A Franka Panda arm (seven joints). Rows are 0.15 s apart.
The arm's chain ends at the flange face. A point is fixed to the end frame.
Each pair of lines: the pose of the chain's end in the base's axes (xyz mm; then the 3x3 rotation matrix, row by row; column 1 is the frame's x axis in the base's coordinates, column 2 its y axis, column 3 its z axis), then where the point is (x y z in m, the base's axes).
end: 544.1 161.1 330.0; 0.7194 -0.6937 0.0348; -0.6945 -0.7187 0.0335; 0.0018 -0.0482 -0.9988
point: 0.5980 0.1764 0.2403
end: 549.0 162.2 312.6; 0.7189 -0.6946 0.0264; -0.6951 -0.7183 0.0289; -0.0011 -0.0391 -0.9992
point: 0.6021 0.1770 0.2224
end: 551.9 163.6 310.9; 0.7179 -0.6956 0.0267; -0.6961 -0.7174 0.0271; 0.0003 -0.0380 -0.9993
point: 0.6051 0.1782 0.2206
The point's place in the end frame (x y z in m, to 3 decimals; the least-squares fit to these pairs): 0.028 -0.044 0.092
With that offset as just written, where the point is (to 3 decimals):
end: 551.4 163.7 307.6; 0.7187 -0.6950 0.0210; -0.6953 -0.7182 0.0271; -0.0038 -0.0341 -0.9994
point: 0.604 0.178 0.217
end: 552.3 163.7 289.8; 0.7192 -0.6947 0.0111; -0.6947 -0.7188 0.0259; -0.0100 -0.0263 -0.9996
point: 0.604 0.178 0.199
